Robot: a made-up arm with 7 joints. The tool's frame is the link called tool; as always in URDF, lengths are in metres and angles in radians.
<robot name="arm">
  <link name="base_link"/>
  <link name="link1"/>
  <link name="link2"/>
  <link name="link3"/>
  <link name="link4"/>
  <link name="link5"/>
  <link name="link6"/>
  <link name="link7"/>
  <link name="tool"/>
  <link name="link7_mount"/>
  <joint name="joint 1" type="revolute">
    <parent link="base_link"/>
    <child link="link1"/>
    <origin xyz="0.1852 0.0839 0.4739" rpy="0 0 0"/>
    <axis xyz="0 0 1"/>
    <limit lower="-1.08" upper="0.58"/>
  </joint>
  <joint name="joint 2" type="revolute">
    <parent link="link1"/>
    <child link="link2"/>
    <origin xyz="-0.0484 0.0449 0.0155" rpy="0 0 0"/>
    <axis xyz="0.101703 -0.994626 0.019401"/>
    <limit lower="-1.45" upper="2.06"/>
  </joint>
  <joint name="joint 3" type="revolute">
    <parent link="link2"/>
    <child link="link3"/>
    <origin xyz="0.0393 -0.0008 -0.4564" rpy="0 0 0"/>
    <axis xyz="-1 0 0"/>
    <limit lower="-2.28" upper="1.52"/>
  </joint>
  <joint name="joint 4" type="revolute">
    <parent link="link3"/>
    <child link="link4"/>
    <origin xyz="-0.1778 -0.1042 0.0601" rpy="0 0 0"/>
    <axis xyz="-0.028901 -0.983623 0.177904"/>
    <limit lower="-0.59" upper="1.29"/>
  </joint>
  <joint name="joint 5" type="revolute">
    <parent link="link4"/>
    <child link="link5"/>
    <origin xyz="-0.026 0.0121 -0.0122" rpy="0 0 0"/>
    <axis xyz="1 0 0"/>
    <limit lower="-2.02" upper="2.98"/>
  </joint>
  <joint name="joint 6" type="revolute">
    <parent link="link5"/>
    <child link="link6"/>
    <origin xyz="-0.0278 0.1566 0.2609" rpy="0 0 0"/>
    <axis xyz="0 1 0"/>
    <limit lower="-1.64" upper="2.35"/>
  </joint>
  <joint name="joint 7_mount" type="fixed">
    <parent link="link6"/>
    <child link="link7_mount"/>
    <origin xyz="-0.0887 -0.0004 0.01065" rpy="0 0 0"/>
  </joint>
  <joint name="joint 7" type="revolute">
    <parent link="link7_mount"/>
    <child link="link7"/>
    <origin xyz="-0.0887 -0.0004 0.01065" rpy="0 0 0"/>
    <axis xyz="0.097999 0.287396 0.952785"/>
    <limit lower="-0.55" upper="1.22"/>
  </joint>
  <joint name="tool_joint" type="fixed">
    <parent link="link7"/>
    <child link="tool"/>
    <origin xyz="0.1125 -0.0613 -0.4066" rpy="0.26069 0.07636 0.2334"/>
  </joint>
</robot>
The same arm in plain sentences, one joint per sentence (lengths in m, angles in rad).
The arm has seven revolute joints in a row. What follows holds with every joint at zero, and every direction is one of the base frame's.
Joint 1 sits 0.1852 m along +x and 0.0839 m along +y and 0.4739 m along +z from the base frame's origin and turns about +z, from -1.08 to 0.58 rad.
Joint 2 sits 0.0484 m along -x and 0.0449 m along +y and 0.0155 m along +z from joint 1 and turns about the direction (0.101703, -0.994626, 0.019401), from -1.45 to 2.06 rad.
Joint 3 sits 0.0393 m along +x and 0.0008 m along -y and 0.4564 m along -z from joint 2 and turns about -x, from -2.28 to 1.52 rad.
Joint 4 sits 0.1778 m along -x and 0.1042 m along -y and 0.0601 m along +z from joint 3 and turns about the direction (-0.028901, -0.983623, 0.177904), from -0.59 to 1.29 rad.
Joint 5 sits 0.026 m along -x and 0.0121 m along +y and 0.0122 m along -z from joint 4 and turns about +x, from -2.02 to 2.98 rad.
Joint 6 sits 0.0278 m along -x and 0.1566 m along +y and 0.2609 m along +z from joint 5 and turns about +y, from -1.64 to 2.35 rad.
Joint 7 sits 0.1774 m along -x and 0.0008 m along -y and 0.0213 m along +z from joint 6 and turns about the direction (0.097999, 0.287396, 0.952785), from -0.55 to 1.22 rad.
The tool frame, which is the frame that the pose is given for, sits 0.1125 m along +x and 0.0613 m along -y and 0.4066 m along -z from joint 7; its axes are the base frame's turned by roll 0.2607, pitch 0.0764 and yaw 0.2334 rad (as in URDF: about the fixed x, then y, then z).

